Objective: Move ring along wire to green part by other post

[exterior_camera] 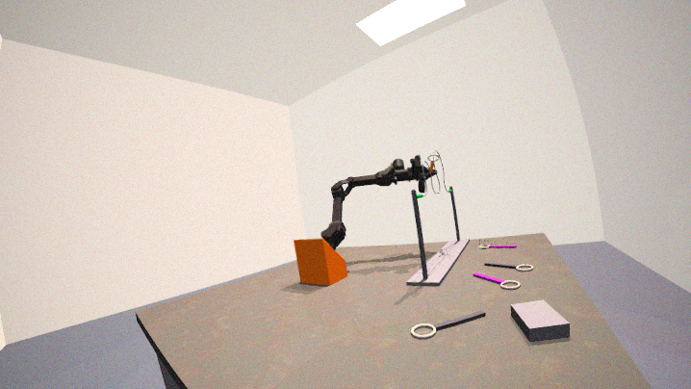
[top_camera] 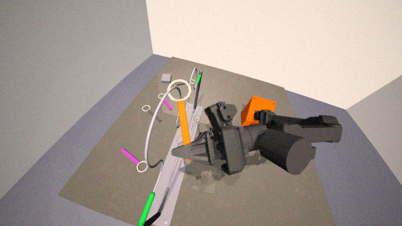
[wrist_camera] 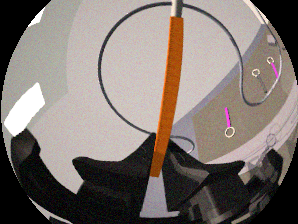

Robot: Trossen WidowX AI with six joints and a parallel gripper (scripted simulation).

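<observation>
The ring with orange handle is 8 cm to the right of my gripper tip, 4 cm above it and 1 cm behind it. Round my gripper tip: grey block: 72 cm to the right, 37 cm below, 23 cm ahead.
</observation>
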